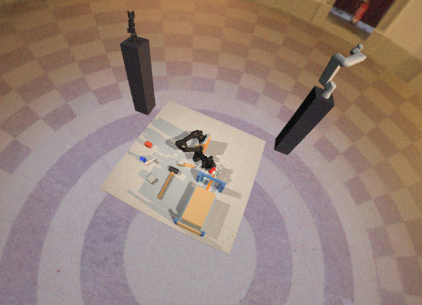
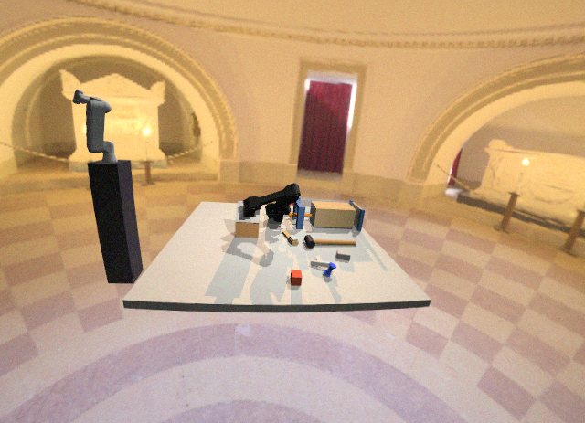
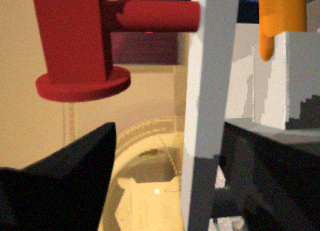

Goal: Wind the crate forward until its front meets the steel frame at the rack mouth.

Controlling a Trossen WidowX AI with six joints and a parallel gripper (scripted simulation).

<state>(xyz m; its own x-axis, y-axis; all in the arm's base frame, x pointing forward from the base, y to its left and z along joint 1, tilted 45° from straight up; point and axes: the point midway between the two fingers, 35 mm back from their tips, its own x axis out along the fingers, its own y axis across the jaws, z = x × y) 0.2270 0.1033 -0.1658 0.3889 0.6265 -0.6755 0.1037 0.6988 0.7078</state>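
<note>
The red-knobbed handle lies 10 mm ahead of my gripper tip, 10 mm to the right of it and 10 mm below it. From my gripper tip the other things lie so: winch (60 mm behind, 10 mm to the left, 100 mm below); red knob (50 mm ahead, 20 mm to the right, 20 mm above); frame (110 mm ahead, 20 mm below).
</note>
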